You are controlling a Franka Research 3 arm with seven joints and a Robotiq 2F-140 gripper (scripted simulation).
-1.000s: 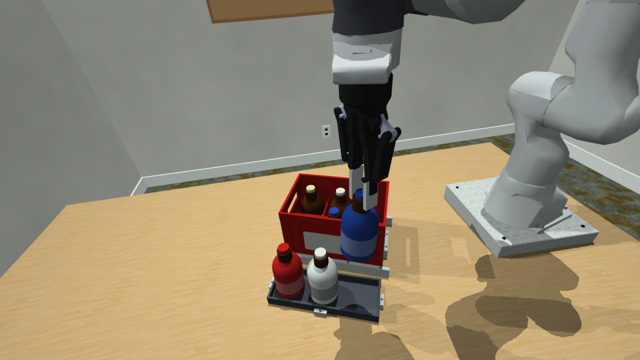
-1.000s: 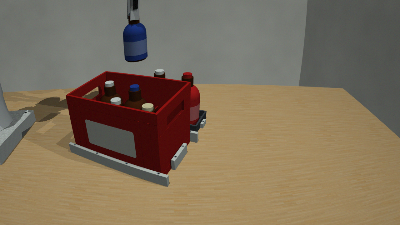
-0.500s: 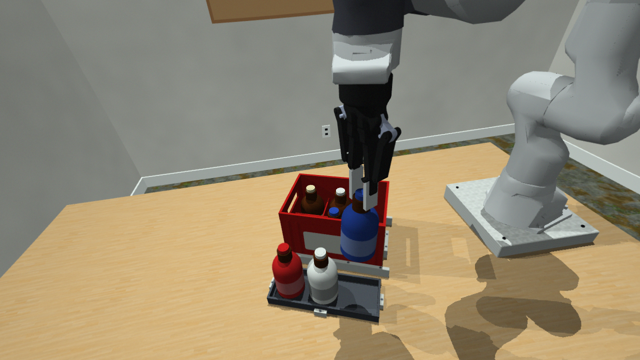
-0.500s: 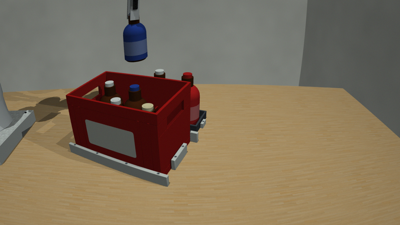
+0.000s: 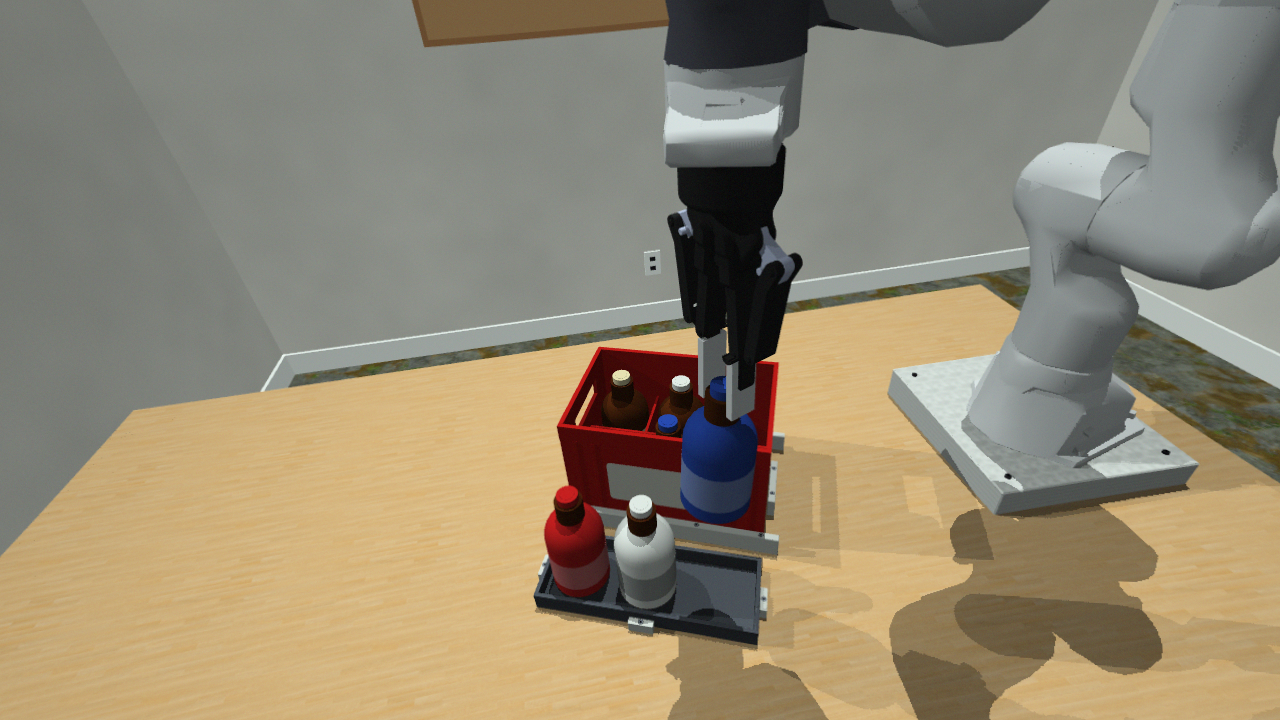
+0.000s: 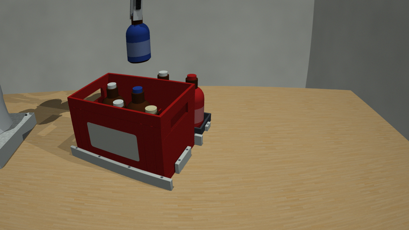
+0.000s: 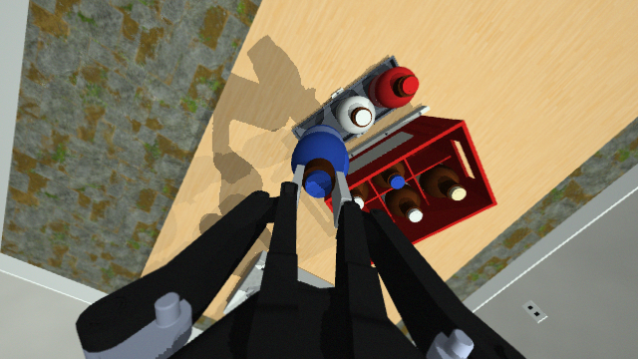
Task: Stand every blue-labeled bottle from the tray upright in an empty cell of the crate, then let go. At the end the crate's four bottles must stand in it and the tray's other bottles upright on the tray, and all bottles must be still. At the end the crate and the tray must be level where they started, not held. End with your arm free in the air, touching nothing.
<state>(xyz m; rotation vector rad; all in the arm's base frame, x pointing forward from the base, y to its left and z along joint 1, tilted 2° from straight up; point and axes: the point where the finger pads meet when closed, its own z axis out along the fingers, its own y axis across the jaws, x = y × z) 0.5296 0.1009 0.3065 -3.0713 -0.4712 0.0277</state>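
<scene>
Now: the blue-labeled bottle 90 mm below my hand and 10 mm ahead of it. Also, from my hand: white-labeled bottle 270 mm below, 80 mm ahead, 40 mm to the right; then red-labeled bottle 270 mm below, 160 mm ahead, 80 mm to the right; then red crate 270 mm below, 200 mm to the right, 10 mm behind.
</scene>
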